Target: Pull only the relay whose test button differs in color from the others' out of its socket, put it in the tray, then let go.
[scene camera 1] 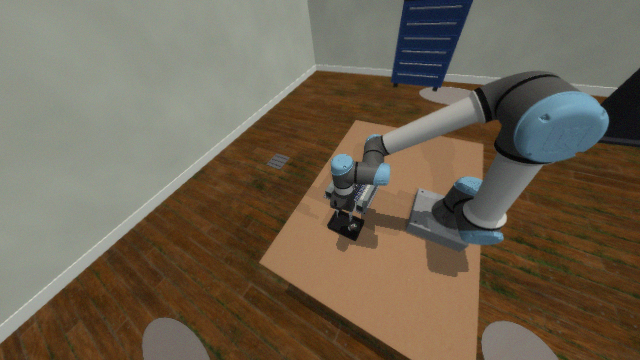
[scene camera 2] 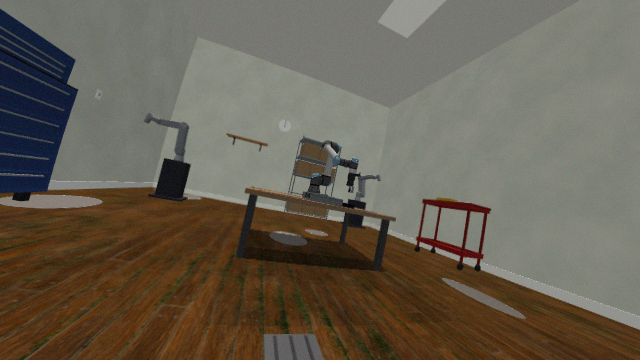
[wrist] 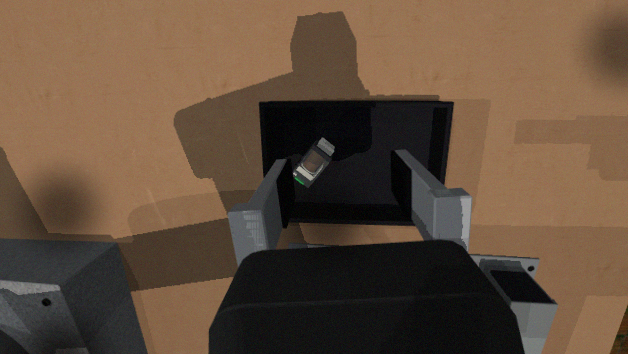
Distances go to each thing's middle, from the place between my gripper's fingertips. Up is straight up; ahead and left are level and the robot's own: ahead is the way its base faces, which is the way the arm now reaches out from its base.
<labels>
Now: hand 30 cm to the left of the relay panel (wrist: 481, 260), 15 cm above it and 3 cm short of it.
</labels>
